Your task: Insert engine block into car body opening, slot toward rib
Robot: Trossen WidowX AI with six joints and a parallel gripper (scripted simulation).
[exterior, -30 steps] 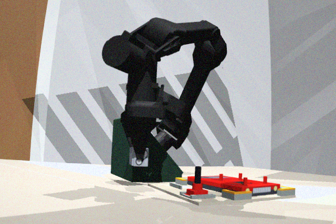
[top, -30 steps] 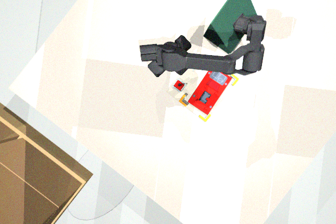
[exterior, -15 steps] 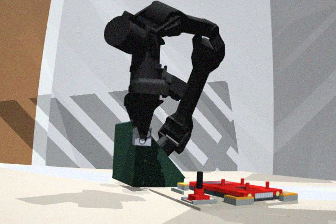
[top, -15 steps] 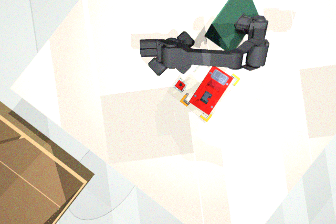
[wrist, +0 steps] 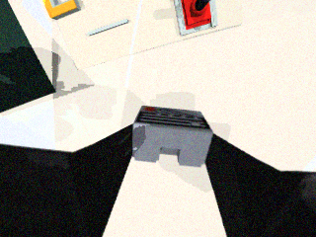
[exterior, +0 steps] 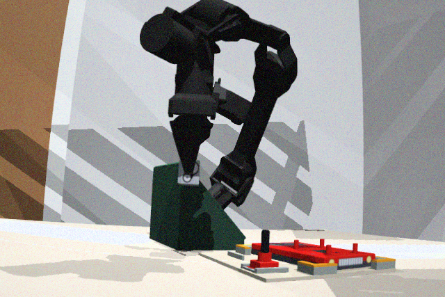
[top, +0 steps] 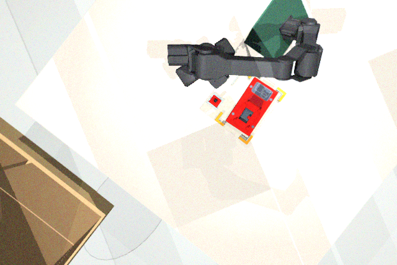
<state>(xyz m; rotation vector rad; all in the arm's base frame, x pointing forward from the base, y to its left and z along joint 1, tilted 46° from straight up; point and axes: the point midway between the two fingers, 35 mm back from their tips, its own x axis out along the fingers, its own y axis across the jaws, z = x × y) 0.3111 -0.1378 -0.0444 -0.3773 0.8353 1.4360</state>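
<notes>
Now: gripper tip 6 cm short of the black peg, 10 cm to the right of it and 10 cm above it. Also, from my gripper tip: engine block: 1 cm above.
</notes>
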